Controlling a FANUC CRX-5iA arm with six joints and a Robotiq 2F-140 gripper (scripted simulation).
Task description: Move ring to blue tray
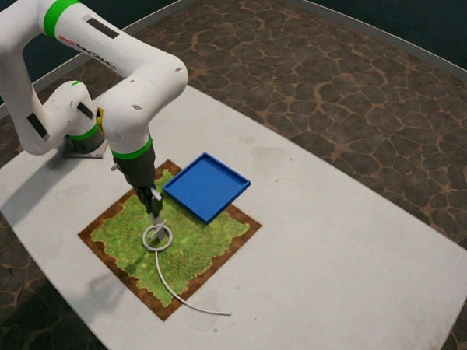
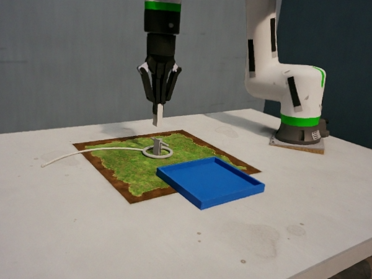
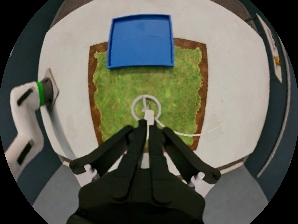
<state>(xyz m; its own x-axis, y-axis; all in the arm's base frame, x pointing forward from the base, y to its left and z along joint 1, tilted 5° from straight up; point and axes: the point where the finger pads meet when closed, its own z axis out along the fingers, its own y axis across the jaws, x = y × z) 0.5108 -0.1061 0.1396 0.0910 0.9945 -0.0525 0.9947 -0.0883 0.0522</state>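
Now: the grey stake 100 mm below my hand and 10 mm behind it. From my hand the other things lie so: blue tray 220 mm to the left, 120 mm below, 20 mm behind; square green grass mat 140 mm below, 20 mm to the left, 10 mm behind.
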